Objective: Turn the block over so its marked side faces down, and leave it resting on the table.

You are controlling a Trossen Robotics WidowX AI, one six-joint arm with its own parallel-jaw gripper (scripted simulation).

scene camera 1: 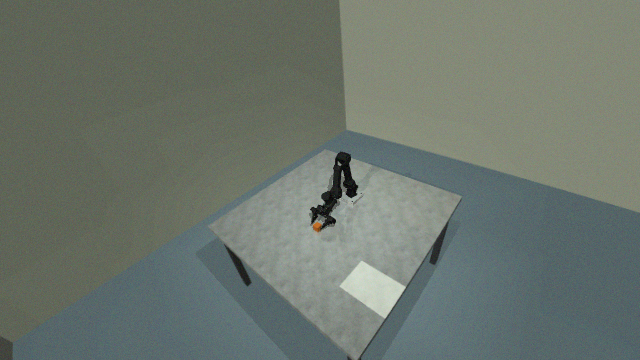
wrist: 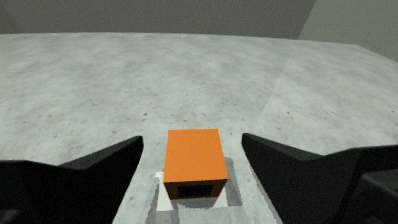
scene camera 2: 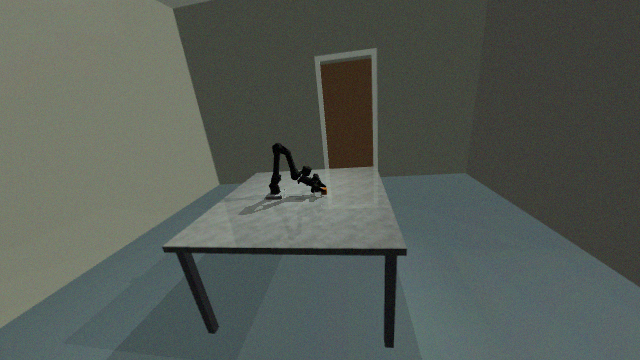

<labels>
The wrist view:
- my gripper: 193,140
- orange block: 194,167
</labels>
